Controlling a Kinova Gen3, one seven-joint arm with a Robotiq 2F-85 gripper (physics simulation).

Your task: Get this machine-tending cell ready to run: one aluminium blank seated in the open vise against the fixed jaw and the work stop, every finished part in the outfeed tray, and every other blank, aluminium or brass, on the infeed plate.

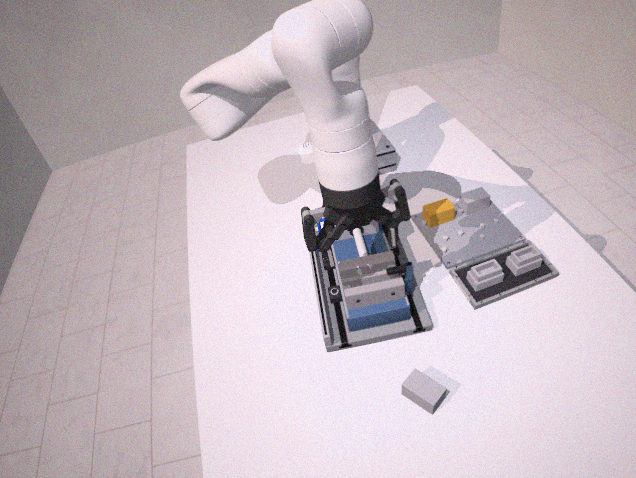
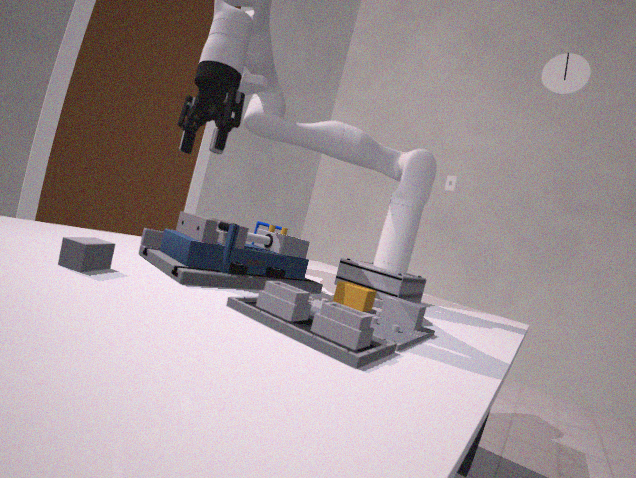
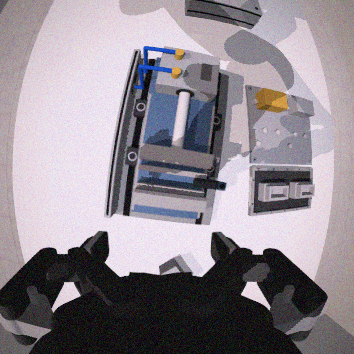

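Seen in the pictures: gripper, fingertip midpoint: (image 1: 361, 252) (image 2: 199, 152) (image 3: 159, 243); arm's base, origin of the base link: (image 2: 389, 269).
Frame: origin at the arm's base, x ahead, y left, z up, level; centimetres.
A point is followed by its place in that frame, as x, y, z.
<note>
My gripper (image 1: 360, 249) {55.9, -10.0, 13.1} (image 2: 201, 148) {55.9, -10.0, 13.1} (image 3: 159, 243) {55.9, -10.0, 13.1} is open and empty, high above the vise area, fingers pointing down. The vise's moving jaw (image 3: 177, 156) {48.1, -7.9, 2.8} and fixed jaw (image 1: 375, 297) (image 3: 170, 201) stand apart; no blank shows between them. The work stop's black rod (image 3: 210, 184) {51.5, -2.9, 2.8} is at the gap's right end. A grey aluminium blank (image 1: 421, 389) {71.3, -5.8, -3.2} (image 2: 86, 254) {71.9, -2.3, -4.6} (image 3: 172, 265) {67.8, -6.0, -3.9} lies on the table beyond the fixed jaw. A brass blank (image 1: 438, 212) {35.0, 11.2, -2.4} (image 2: 354, 296) {35.0, 13.0, -4.0} (image 3: 271, 100) {34.2, 10.7, -2.4} and another aluminium blank (image 1: 475, 201) {34.2, 20.3, -2.7} (image 2: 403, 313) {34.0, 21.9, -4.1} (image 3: 301, 106) {33.0, 19.6, -2.4} stand on the infeed plate (image 3: 272, 156) {45.0, 13.8, -6.0}. Two finished parts (image 1: 484, 276) {53.9, 12.7, -3.0} (image 1: 523, 260) {52.9, 21.4, -2.8} sit in the outfeed tray (image 1: 516, 291) {57.0, 18.4, -6.1} (image 2: 293, 335) {56.8, 20.4, -6.4} (image 3: 280, 212) {56.8, 17.6, -5.6}.
The robot base (image 2: 380, 280) {11.6, 4.4, -2.4} (image 3: 225, 12) {11.8, 1.2, -3.2} stands behind the vise. Blue hoses (image 3: 145, 60) {32.8, -14.1, 0.6} rise at the vise's rear left, beside the cylinder block (image 3: 200, 65) {33.9, -5.6, 2.8}. The blue post (image 2: 231, 249) {51.5, -0.7, -0.9} of the work stop stands up at the vise's side, facing the tray.
</note>
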